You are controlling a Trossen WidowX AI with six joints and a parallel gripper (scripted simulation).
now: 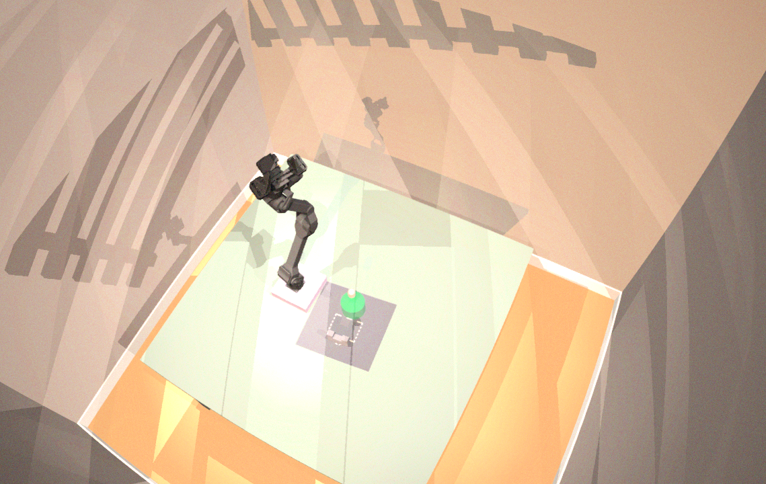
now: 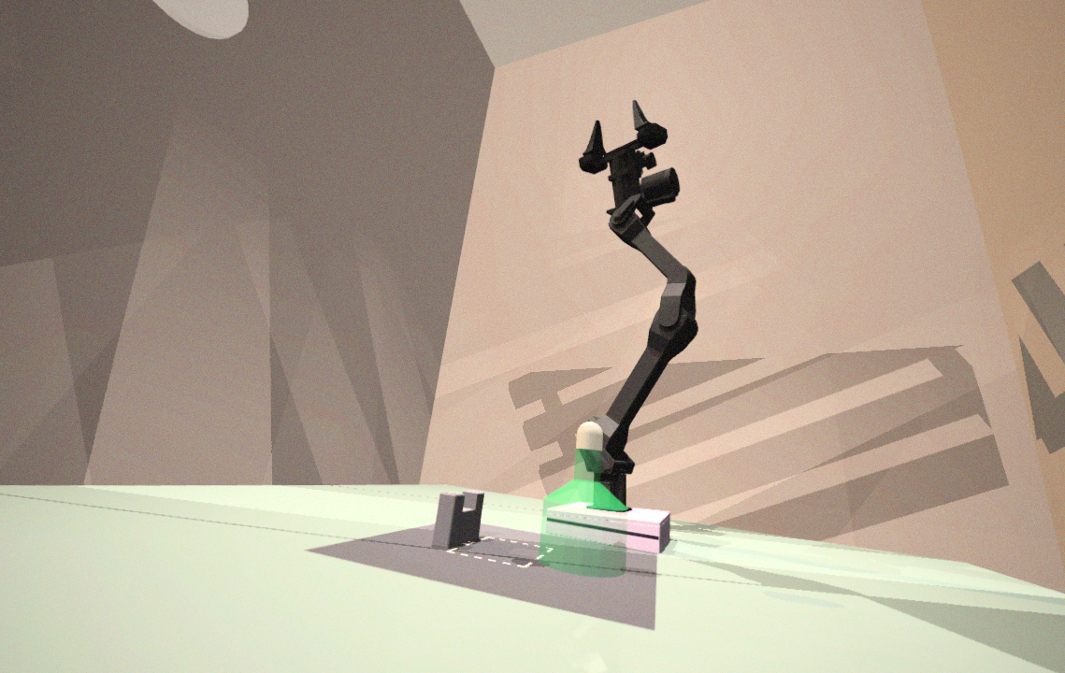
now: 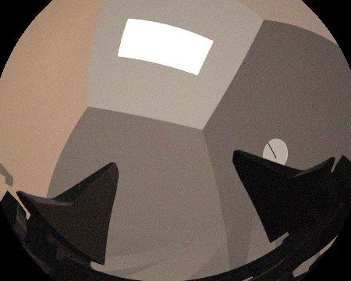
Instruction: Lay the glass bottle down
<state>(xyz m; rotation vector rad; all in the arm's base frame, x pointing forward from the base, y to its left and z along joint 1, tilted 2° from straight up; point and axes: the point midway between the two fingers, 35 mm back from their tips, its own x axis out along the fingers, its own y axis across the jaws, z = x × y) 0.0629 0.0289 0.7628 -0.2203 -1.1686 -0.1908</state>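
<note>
Now: gripper tip 74 cm above the green glass bottle, 16 cm short of it and 5 cm to the right of it. From my gripper tip the other things lie so: dark grey mat 83 cm below, 18 cm ahead, 2 cm to the right.
</note>
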